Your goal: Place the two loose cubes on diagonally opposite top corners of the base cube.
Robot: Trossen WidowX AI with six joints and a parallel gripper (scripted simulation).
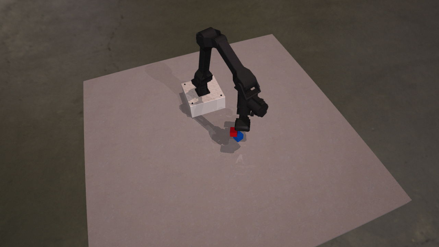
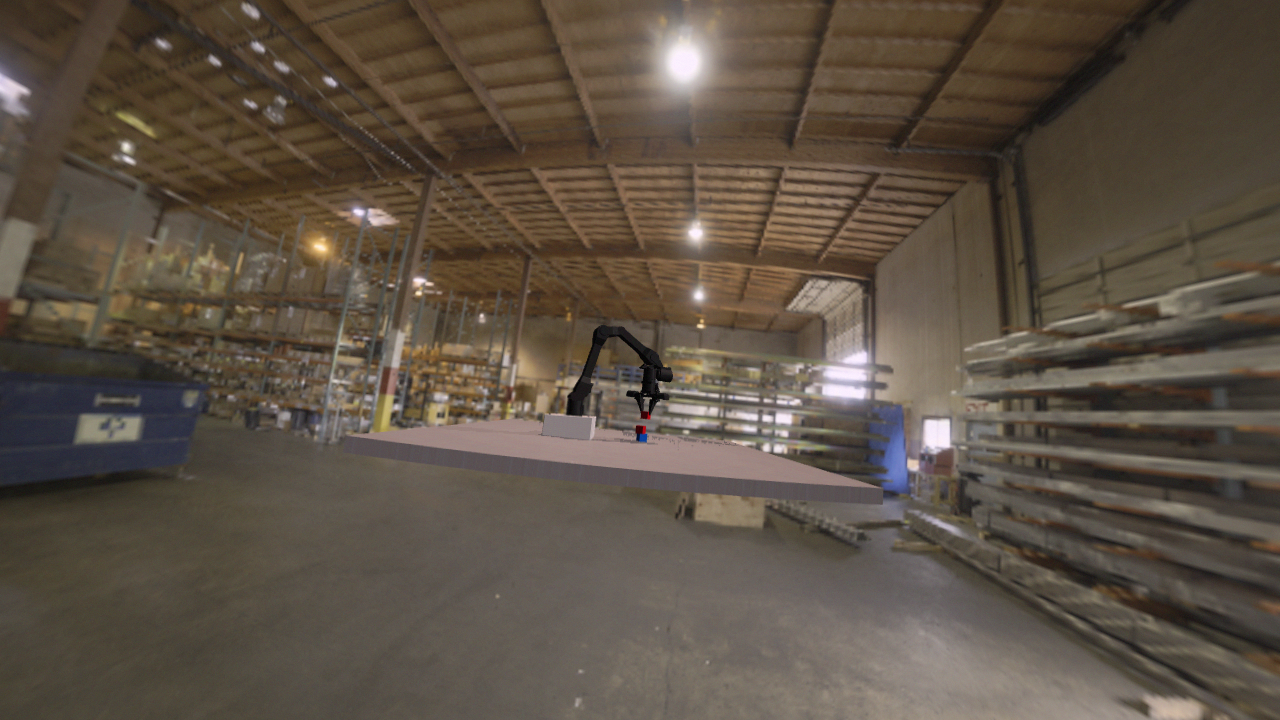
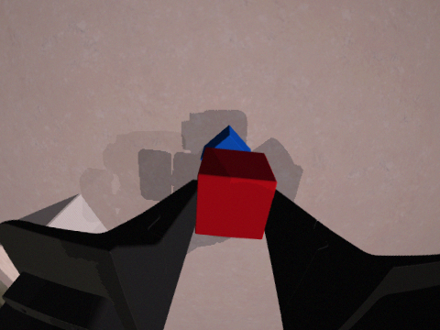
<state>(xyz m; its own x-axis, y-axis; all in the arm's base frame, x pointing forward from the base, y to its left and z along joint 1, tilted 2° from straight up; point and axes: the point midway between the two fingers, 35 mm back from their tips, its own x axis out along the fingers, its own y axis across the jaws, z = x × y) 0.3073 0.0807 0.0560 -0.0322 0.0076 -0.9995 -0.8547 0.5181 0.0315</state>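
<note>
The red cube lies 60 mm below my gripper tip, 40 mm to the right of it and 20 mm behind it. Round my gripper tip: blue cube (100 mm below, 20 mm to the right, 10 mm behind).
</note>
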